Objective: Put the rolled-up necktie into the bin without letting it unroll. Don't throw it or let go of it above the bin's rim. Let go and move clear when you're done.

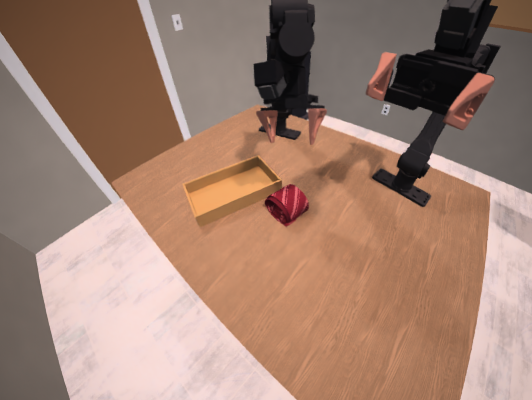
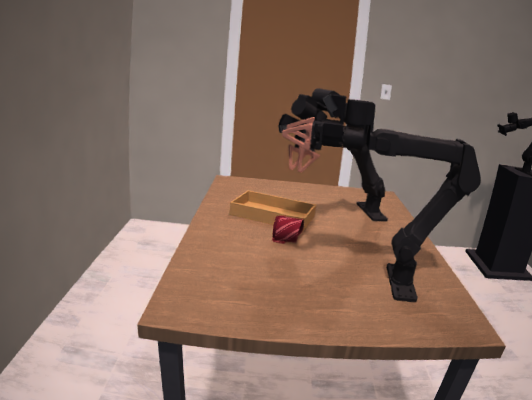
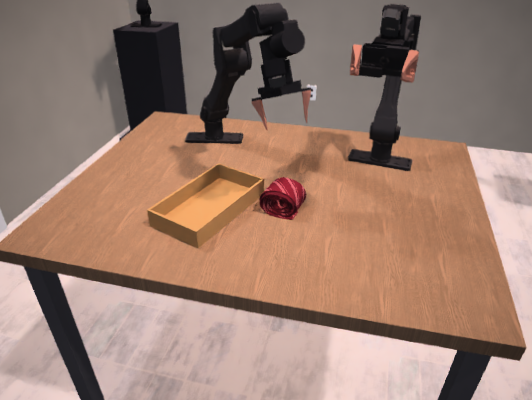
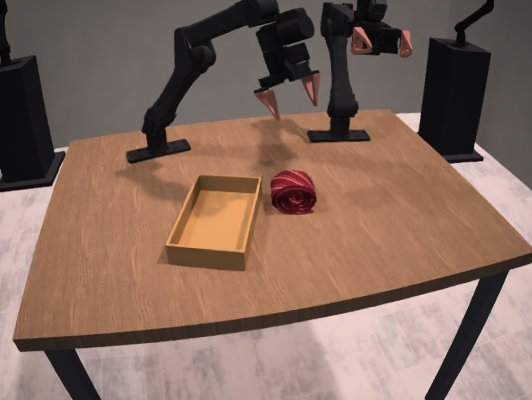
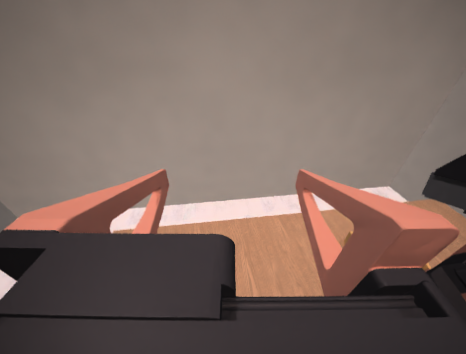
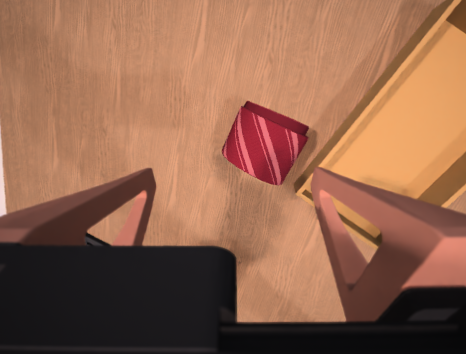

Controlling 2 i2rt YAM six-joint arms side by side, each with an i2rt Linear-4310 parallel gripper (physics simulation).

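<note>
The rolled red striped necktie (image 1: 287,204) (image 2: 288,229) (image 3: 283,196) (image 4: 293,192) (image 6: 265,145) lies on its side on the table, rolled up, close beside one end of the bin's long wall. The shallow ochre bin (image 1: 235,204) (image 2: 250,213) (image 3: 172,227) (image 4: 206,256) (image 6: 380,95) is empty. My right gripper (image 1: 292,143) (image 2: 300,167) (image 3: 286,125) (image 4: 297,112) (image 6: 233,176) is open, points down and hangs high above the table, toward the arm bases from the necktie. My left gripper (image 1: 416,102) (image 2: 287,131) (image 3: 383,70) (image 4: 383,50) (image 5: 232,176) is open and empty, held high and pointing level, away from the necktie.
The wooden table (image 1: 320,300) (image 2: 240,300) (image 3: 375,270) (image 4: 375,260) carries both arm bases near its back edge. The bin's walls stand low beside the necktie. Black pedestals (image 3: 152,70) (image 4: 452,95) stand on the floor behind the table.
</note>
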